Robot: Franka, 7 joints.
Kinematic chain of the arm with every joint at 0, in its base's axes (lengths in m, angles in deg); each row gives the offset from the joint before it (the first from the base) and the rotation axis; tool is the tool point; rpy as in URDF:
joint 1: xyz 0 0 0.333 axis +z
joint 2: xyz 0 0 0 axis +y
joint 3: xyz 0 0 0.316 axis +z
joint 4: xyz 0.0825 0 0 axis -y
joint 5: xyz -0.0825 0 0.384 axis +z
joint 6: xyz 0 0 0 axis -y
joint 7: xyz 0.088 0 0 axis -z
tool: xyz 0 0 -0.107 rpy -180 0 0
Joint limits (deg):
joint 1: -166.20..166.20
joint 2: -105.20..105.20
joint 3: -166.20..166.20
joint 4: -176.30..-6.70
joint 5: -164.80..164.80
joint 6: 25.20..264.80
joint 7: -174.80..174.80
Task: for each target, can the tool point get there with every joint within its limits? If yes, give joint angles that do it. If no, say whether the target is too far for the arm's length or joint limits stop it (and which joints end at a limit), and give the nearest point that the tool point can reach.
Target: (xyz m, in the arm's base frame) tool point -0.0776 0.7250 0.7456
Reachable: yes | joints -77.98 -78.44 27.17 -26.47 -57.44 114.44 141.39
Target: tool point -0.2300 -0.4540 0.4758
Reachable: yes | joints -77.63 -15.86 -37.85 -132.03 -40.04 142.12 0.99
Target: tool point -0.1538 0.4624 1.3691
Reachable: no: too far | nearest point -0.1152 0.3465 1.1093 | short by 0.287 m
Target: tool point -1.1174 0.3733 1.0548
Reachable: no: too far | nearest point -0.6938 0.2318 0.7812 | short by 0.524 m
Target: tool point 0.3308 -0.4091 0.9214
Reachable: yes | joints 79.51 -64.19 -46.43 -73.32 -1.04 149.02 3.25
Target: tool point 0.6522 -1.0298 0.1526
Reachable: no: too far | nearest point 0.4541 -0.7170 0.2074 | short by 0.374 m
